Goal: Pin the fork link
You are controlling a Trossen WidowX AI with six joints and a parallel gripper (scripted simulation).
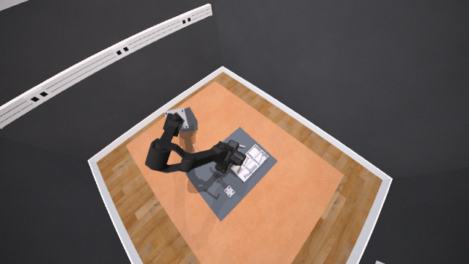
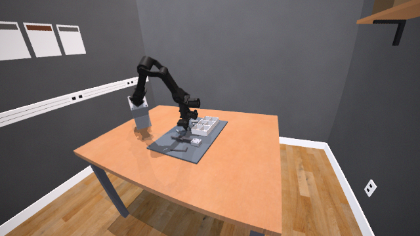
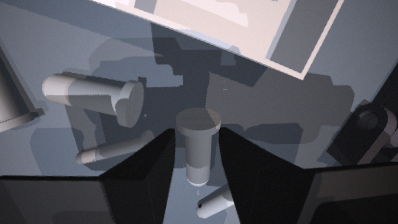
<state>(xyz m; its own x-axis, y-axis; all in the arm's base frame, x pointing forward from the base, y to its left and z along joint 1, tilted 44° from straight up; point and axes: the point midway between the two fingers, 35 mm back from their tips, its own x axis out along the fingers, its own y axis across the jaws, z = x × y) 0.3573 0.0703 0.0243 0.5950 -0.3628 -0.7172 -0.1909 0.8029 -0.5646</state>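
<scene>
Now: hand 3 cm above the thick headed pin and 1 cm past it. Also, from my hand: dark fork link: 12 cm to the right, 3 cm below, 1 cm ahead; grey mat: 5 cm below, 4 cm ahead, 2 cm to the right; dark flat bar: 12 cm to the right, 5 cm ahead, 3 cm below.
</scene>
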